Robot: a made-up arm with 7 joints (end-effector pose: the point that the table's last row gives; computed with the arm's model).
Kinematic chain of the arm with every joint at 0, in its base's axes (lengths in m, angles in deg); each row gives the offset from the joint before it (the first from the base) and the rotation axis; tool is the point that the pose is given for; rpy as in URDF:
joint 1: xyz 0 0 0.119 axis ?
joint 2: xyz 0 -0.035 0.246 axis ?
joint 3: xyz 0 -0.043 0.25 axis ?
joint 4: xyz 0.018 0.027 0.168 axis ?
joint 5: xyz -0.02 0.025 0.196 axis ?
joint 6: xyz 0 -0.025 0.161 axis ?
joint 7: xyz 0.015 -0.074 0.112 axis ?
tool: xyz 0 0 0 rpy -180 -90 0
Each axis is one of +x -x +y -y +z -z.
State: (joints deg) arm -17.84 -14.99 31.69 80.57 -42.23 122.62 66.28
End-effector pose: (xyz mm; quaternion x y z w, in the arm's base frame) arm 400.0 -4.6 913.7 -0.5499 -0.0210 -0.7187 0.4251
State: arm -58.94 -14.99 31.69 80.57 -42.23 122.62 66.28
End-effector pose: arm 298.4 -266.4 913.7 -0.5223 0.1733 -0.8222 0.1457
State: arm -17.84 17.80 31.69 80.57 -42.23 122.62 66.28
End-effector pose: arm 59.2 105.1 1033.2 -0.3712 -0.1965 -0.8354 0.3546
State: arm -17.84 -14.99 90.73 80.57 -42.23 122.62 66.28
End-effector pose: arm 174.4 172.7 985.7 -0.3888 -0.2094 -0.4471 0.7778
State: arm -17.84 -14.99 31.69 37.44 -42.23 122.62 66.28
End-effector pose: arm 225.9 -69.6 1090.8 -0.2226 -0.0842 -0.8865 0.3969
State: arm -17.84 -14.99 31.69 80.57 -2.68 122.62 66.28
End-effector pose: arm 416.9 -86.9 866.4 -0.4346 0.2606 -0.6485 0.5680
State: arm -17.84 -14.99 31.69 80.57 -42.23 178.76 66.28
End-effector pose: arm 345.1 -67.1 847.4 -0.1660 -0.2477 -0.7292 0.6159
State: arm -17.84 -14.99 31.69 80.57 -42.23 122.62 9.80
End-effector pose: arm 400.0 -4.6 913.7 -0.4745 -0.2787 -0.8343 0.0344
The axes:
joint 1: +z
joint 2: -y
joint 3: +z
joint 4: +y
joint 5: +z
joint 6: -y
joint 7: +x

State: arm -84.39 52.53 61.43 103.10 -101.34 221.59 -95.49
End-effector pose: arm 163.0 318.7 768.3 -0.6564 0.6720 0.3293 0.0959
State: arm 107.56 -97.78 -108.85 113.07 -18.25 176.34 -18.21
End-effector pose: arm 188.7 479.9 432.7 -0.1809 0.7761 0.5364 0.2781
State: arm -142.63 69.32 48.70 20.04 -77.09 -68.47 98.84
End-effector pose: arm 525.2 503.5 744.4 -0.6150 -0.4796 0.5630 0.2735
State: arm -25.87 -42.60 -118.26 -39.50 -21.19 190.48 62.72
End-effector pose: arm 422.8 -96.9 756.4 -0.3877 -0.9037 -0.1805 0.0186
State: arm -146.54 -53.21 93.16 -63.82 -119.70 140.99 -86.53
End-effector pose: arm -435.9 129.8 780.4 0.0645 -0.2193 -0.8328 0.5043
